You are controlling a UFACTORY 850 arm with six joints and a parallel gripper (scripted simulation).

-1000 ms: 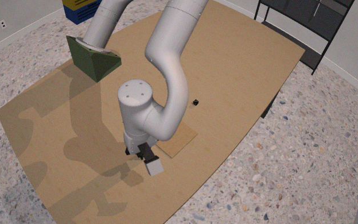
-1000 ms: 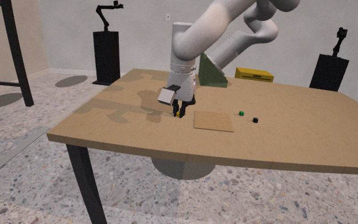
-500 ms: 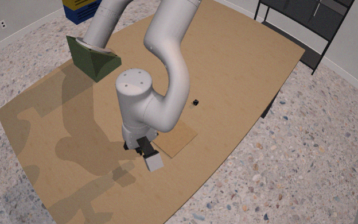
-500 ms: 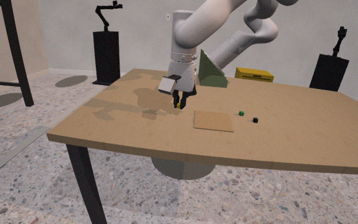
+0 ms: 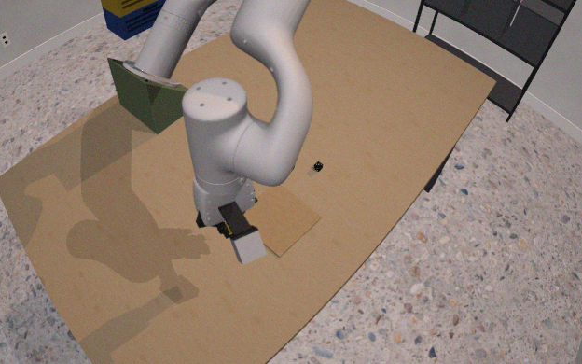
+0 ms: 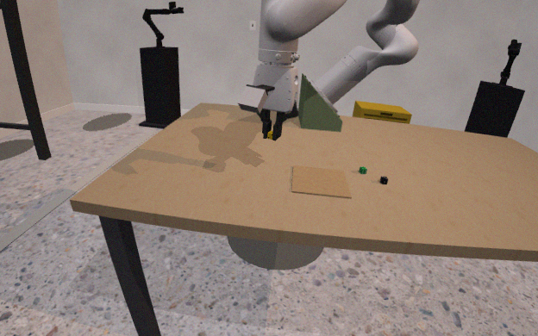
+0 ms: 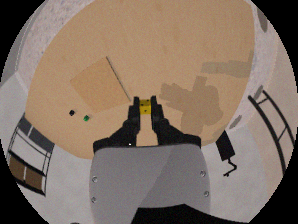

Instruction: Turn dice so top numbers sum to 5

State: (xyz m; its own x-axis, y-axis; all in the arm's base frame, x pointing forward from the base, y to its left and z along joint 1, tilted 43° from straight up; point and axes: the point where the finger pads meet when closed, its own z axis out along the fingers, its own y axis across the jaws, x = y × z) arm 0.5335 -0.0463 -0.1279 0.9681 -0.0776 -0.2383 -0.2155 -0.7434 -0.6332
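My hand is 13 cm to the right of the tan mat and 12 cm above it. From my hand the other things lie so: green die (9 cm behind, 25 cm to the left, 11 cm below); black die (4 cm behind, 30 cm to the left, 11 cm below); yellow die (1 cm below).
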